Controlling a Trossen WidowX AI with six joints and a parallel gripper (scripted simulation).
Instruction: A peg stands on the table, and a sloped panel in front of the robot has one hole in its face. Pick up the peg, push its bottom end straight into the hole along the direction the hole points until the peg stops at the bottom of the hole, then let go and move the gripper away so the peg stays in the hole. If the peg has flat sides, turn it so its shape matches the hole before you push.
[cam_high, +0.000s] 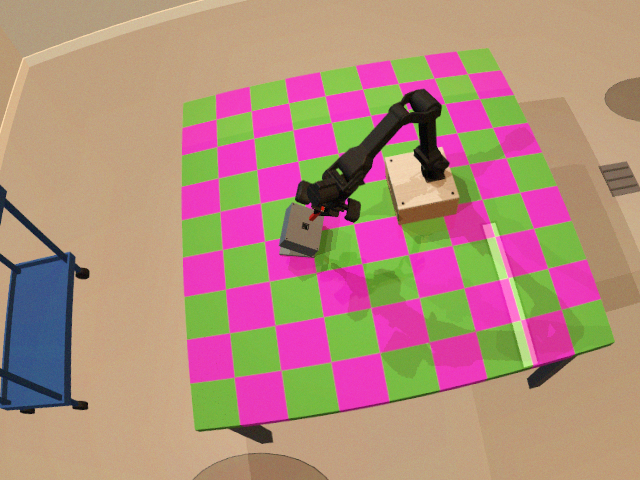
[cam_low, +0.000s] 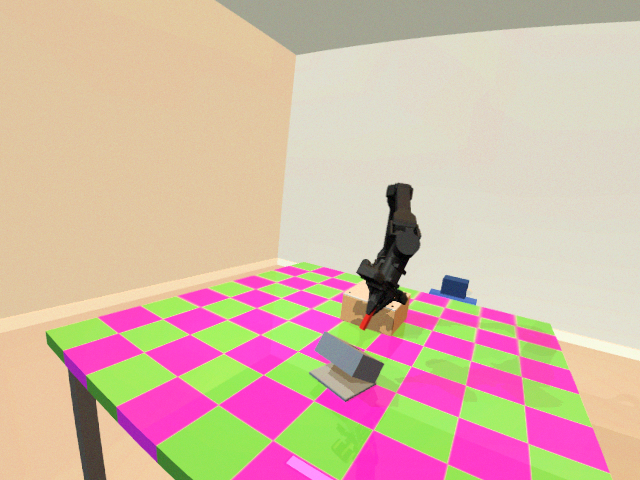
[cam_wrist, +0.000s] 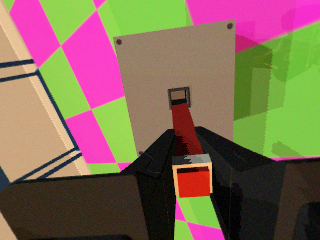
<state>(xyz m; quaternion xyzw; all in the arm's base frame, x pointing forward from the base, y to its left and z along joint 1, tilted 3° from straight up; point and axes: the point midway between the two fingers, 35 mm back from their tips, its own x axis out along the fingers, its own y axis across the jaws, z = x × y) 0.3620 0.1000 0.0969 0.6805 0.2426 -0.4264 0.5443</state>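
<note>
Now: the grey sloped panel 6 cm ahead of my gripper tip, 1 cm to the right of it and 10 cm below it. Also, from my gripper tip: red square peg (1 cm behind, 1 cm above).
</note>
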